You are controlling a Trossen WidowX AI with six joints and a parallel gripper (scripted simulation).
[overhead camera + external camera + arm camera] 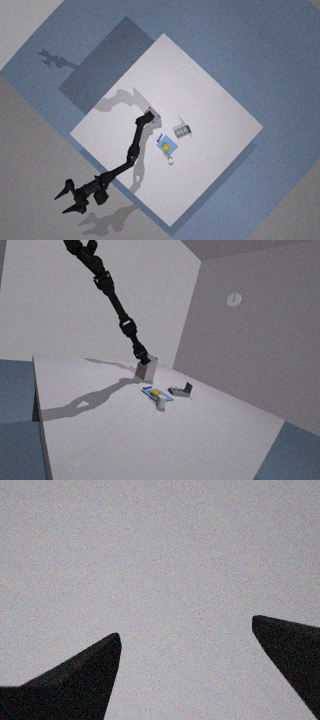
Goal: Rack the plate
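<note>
The yellow plate lies 64 cm below my gripper tip, 55 cm to the left of it and 22 cm ahead of it. Round my gripper tip: light blue mat 65 cm below, 56 cm to the left, 22 cm ahead; then grey dish rack 75 cm to the left, 63 cm below, 20 cm ahead; then blue spoon 65 cm below, 55 cm to the left, 12 cm ahead.
</note>
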